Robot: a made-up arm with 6 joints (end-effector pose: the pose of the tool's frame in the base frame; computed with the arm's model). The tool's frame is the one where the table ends.
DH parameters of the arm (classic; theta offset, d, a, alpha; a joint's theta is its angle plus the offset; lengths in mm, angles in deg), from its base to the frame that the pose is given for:
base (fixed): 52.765 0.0 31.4 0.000
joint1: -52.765 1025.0 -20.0 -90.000
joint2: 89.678 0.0 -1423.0 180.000
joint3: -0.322 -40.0 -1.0 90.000
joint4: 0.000 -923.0 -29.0 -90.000
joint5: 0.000 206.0 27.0 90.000
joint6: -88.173 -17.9 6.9 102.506
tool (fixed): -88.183 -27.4 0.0 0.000
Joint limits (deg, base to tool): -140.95..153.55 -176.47..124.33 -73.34..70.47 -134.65..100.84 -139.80..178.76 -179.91..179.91
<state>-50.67 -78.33 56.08 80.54 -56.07 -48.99</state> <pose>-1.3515 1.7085 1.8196 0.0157 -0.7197 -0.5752 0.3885</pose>
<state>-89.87 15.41 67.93 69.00 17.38 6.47</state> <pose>-0.0301 -0.7583 3.2651 -0.6687 0.1336 -0.6655 0.3037</pose>
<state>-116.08 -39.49 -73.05 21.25 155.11 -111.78</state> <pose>-0.0370 0.1714 1.7018 -0.1062 -0.4265 0.2079 0.8739</pose>
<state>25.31 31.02 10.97 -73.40 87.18 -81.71</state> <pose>1.4349 0.6403 1.7744 0.8159 -0.4574 0.0757 0.3455</pose>
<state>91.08 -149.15 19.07 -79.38 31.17 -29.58</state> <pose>0.0392 -1.6178 0.1751 -0.5084 0.3555 -0.4503 0.6422</pose>
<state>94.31 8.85 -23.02 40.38 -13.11 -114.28</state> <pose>0.0293 1.0815 2.0525 0.1484 0.6296 0.4070 0.6449</pose>
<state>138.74 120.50 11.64 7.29 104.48 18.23</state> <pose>-0.6065 0.7868 -0.6371 -0.1842 -0.1015 0.9357 0.2831</pose>
